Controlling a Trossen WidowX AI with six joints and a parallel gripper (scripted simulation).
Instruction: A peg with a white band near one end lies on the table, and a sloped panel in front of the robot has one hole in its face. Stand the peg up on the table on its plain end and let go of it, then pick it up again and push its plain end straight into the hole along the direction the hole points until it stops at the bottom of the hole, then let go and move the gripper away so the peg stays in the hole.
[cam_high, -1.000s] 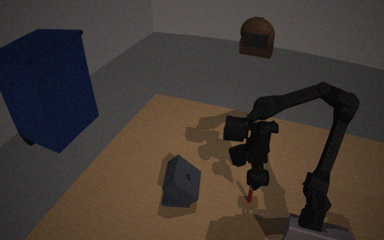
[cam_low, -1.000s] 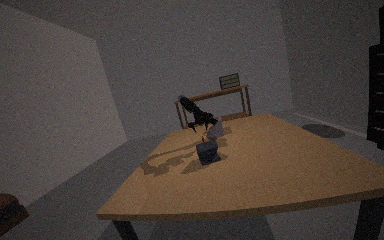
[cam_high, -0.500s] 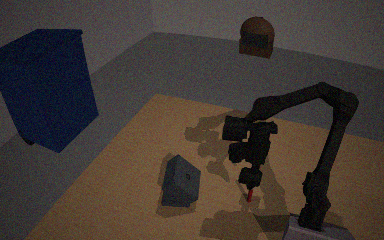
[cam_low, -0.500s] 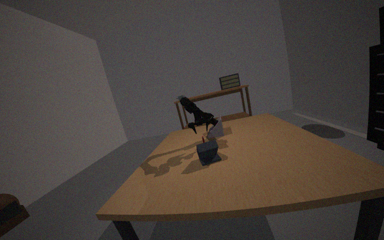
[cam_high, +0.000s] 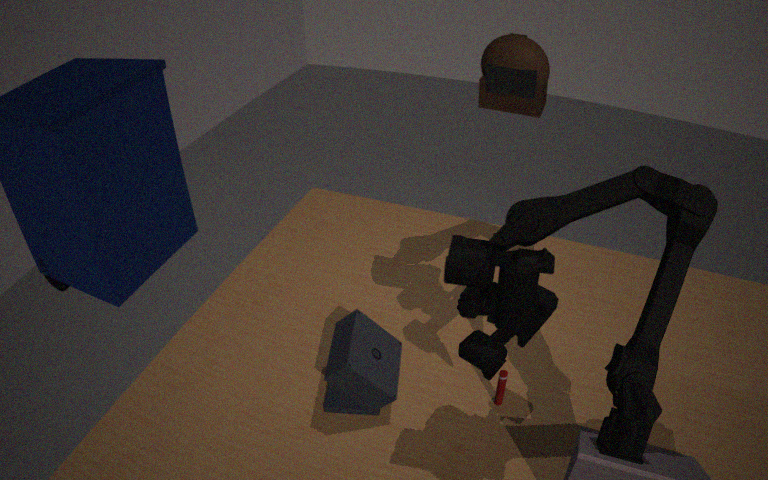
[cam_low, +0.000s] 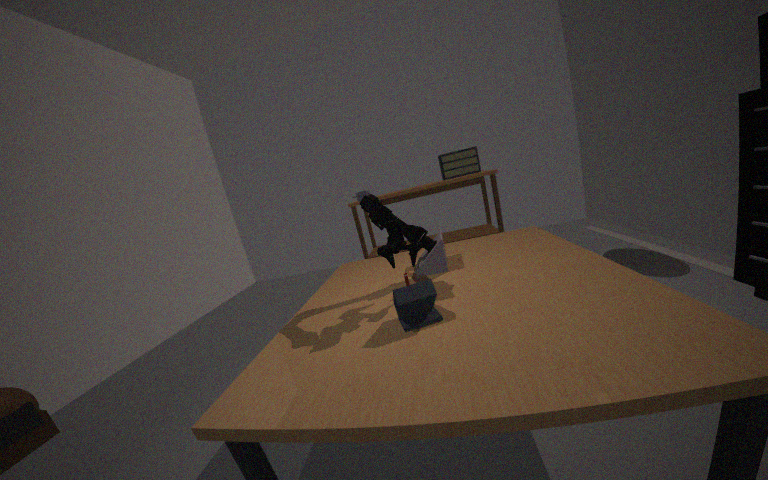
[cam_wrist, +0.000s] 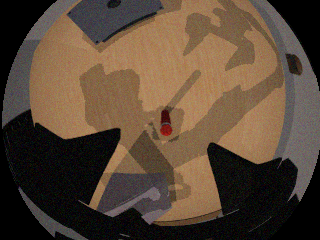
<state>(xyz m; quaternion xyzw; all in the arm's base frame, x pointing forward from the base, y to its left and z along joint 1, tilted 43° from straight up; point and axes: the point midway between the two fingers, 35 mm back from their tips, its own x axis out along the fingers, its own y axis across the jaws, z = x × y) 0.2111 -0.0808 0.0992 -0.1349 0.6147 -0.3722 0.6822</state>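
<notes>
Right now my gripper tip is 50 mm above the red peg. Round my gripper tip: grey sloped panel 230 mm ahead, 50 mm to the left, 40 mm below.
</notes>
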